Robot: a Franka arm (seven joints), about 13 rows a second.
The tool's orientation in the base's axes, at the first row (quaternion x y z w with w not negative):
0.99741, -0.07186, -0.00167, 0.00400
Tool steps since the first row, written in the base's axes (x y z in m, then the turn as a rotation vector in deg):
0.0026, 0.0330, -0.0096, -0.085, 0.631, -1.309
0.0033, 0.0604, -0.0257, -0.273, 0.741, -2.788
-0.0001, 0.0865, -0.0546, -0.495, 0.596, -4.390
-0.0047, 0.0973, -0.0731, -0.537, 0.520, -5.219
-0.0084, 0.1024, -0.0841, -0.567, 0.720, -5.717
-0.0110, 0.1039, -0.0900, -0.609, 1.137, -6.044
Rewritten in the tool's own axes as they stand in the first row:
-0.0021, -0.0331, 0.0093, -0.171, -0.623, 1.304
-0.0053, -0.0605, 0.0252, -0.369, -0.717, 2.783
-0.0123, -0.0860, 0.0539, -0.563, -0.555, 4.387
-0.0184, -0.0962, 0.0724, -0.592, -0.481, 5.217
-0.0228, -0.1008, 0.0833, -0.649, -0.678, 5.713
-0.0255, -0.1020, 0.0892, -0.749, -1.088, 6.037

